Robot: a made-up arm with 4 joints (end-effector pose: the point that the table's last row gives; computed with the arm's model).
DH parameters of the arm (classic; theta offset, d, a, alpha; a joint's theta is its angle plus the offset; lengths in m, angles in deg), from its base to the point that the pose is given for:
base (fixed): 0 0.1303 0 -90
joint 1: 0 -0.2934 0.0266 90
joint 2: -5.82 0 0.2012 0
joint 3: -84.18 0.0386 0.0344 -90
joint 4: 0 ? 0.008 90
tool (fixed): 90 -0.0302 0 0
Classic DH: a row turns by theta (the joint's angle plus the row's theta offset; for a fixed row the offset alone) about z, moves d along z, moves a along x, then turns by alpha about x.
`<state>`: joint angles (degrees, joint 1 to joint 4).
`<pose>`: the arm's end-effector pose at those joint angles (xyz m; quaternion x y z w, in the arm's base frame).
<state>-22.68 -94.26 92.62 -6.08</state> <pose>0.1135 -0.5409 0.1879 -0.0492 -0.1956 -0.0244 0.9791</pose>
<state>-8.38 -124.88 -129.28 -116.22</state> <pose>-0.0939 -0.2984 0.1762 -0.5414 -0.6988 0.3829 0.2682</pose>
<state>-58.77 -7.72 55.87 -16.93</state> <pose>0.1719 -0.2725 0.4370 -0.3151 -0.4954 0.2856 0.7574</pose>
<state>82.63 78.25 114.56 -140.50</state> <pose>0.0592 -0.0857 0.1951 0.3006 -0.7274 0.1829 0.5892</pose>
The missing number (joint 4, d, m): 0.1369
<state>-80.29 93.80 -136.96 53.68</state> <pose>0.0068 -0.1968 0.2544 0.5325 -0.6619 0.0198 0.5272</pose>
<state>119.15 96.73 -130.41 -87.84</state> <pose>-0.0097 -0.2221 0.0196 -0.5161 0.6962 0.4668 0.1759</pose>
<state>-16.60 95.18 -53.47 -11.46</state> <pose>0.1533 -0.0371 0.1871 -0.1435 -0.1694 0.3370 0.9149</pose>
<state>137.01 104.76 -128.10 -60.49</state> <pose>-0.0489 -0.2082 0.0428 -0.3433 0.8245 0.3949 0.2152</pose>
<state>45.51 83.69 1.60 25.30</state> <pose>0.0818 0.0374 0.0582 0.4042 0.4144 0.5473 0.6045</pose>
